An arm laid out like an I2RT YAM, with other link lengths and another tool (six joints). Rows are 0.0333 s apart.
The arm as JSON. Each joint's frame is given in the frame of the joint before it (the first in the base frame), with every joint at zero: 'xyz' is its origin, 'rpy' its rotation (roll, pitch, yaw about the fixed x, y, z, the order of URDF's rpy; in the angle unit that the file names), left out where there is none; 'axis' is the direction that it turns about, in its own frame. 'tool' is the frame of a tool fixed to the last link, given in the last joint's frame.
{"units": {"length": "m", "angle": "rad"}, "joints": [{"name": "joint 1", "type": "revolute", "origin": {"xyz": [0.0, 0.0, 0.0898]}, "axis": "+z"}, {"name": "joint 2", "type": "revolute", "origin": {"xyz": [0.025, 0.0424, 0.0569]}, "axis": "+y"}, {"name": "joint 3", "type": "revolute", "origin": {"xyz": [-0.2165, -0.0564, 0.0]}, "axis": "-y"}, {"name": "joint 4", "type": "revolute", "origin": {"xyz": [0.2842, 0.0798, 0.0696]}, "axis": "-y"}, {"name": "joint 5", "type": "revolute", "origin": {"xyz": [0.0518, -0.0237, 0.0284]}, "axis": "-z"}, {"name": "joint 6", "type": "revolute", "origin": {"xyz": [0.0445, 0.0, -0.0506]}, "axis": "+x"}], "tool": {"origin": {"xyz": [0.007, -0.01, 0.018], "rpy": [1.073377, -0.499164, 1.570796]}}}
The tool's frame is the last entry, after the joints.
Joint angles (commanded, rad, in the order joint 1, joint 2, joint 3, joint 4, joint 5, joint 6), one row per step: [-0.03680 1.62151 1.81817 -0.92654 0.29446 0.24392]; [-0.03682 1.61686 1.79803 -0.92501 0.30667 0.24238]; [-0.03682 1.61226 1.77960 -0.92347 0.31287 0.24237]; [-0.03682 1.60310 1.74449 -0.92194 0.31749 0.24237]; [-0.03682 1.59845 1.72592 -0.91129 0.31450 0.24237]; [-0.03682 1.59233 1.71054 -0.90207 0.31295 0.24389]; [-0.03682 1.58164 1.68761 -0.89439 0.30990 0.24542]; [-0.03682 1.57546 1.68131 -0.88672 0.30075 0.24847]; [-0.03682 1.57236 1.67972 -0.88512 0.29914 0.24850]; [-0.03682 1.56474 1.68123 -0.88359 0.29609 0.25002]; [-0.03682 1.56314 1.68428 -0.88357 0.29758 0.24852]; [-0.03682 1.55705 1.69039 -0.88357 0.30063 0.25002]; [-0.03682 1.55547 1.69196 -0.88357 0.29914 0.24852]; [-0.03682 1.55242 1.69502 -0.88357 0.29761 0.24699]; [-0.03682 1.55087 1.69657 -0.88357 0.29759 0.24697]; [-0.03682 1.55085 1.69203 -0.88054 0.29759 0.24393]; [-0.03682 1.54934 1.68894 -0.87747 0.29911 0.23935]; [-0.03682 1.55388 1.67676 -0.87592 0.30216 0.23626]
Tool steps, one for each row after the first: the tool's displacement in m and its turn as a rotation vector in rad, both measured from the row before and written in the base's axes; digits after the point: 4 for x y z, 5 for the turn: [-0.0004 -0.0005 -0.0048 -0.00876 0.01475 -0.00807]; [-0.0004 -0.0003 -0.0043 -0.00378 0.01244 -0.00453]; [-0.0009 -0.0002 -0.0084 -0.00231 0.02452 -0.00332]; [0.0003 0.0001 -0.0040 0.00223 0.00319 0.00212]; [-0.0004 0.0001 -0.0025 0.00210 -0.00051 0.00008]; [-0.0014 0.0002 -0.0037 0.00334 0.00397 0.00112]; [-0.0006 0.0004 0.0002 0.00821 -0.00877 0.00442]; [-0.0006 0.0001 0.0006 0.00104 -0.00316 0.00113]; [-0.0017 0.0002 0.0031 0.00276 -0.01121 0.00117]; [-0.0005 0.0000 0.0016 -0.00222 -0.00415 -0.00008]; [-0.0018 -0.0001 0.0042 -0.00152 -0.01259 -0.00320]; [-0.0004 0.0001 0.0010 -0.00014 -0.00270 0.00207]; [-0.0008 0.0001 0.0020 -0.00025 -0.00565 0.00212]; [-0.0005 0.0000 0.0010 -0.00011 -0.00309 0.00003]; [0.0004 0.0000 -0.0013 -0.00206 0.00246 0.00196]; [0.0000 0.0000 -0.0003 -0.00426 0.00001 0.00182]; [0.0017 -0.0002 -0.0055 -0.00364 0.01623 -0.00024]
